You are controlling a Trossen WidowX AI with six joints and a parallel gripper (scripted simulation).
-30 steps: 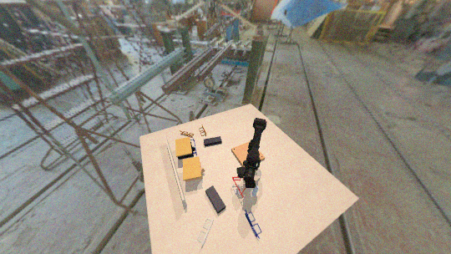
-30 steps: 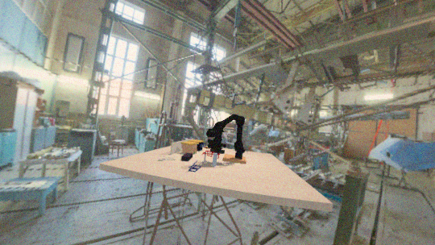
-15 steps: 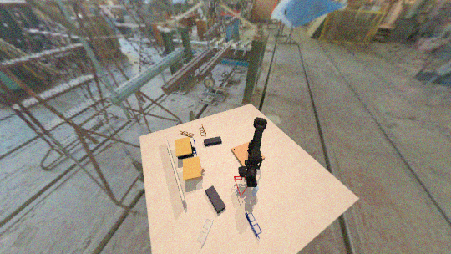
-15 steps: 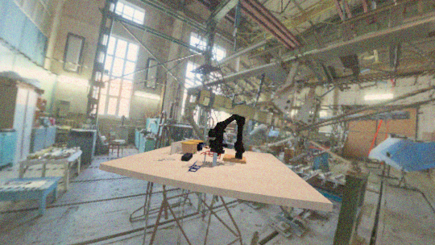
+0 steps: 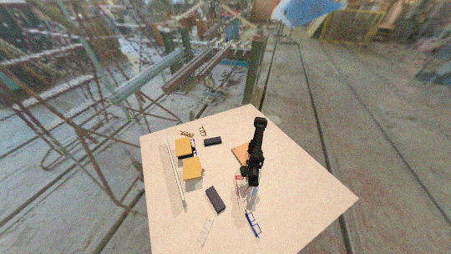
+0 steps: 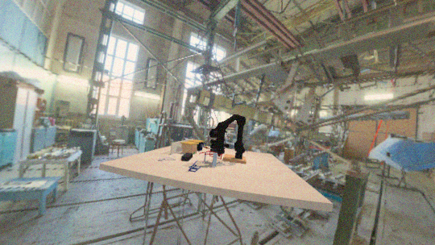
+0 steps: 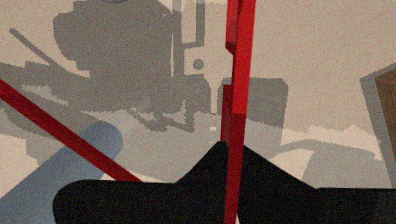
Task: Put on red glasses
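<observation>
Now: the post 110 mm ahead of my gripper tip, 30 mm to the left of it and 30 mm below it. From my gripper tip the other things lie so: long white bar (480 mm ahead, 320 mm to the right); then pale blue piece (90 mm to the left, 10 mm below, 10 mm ahead).
</observation>
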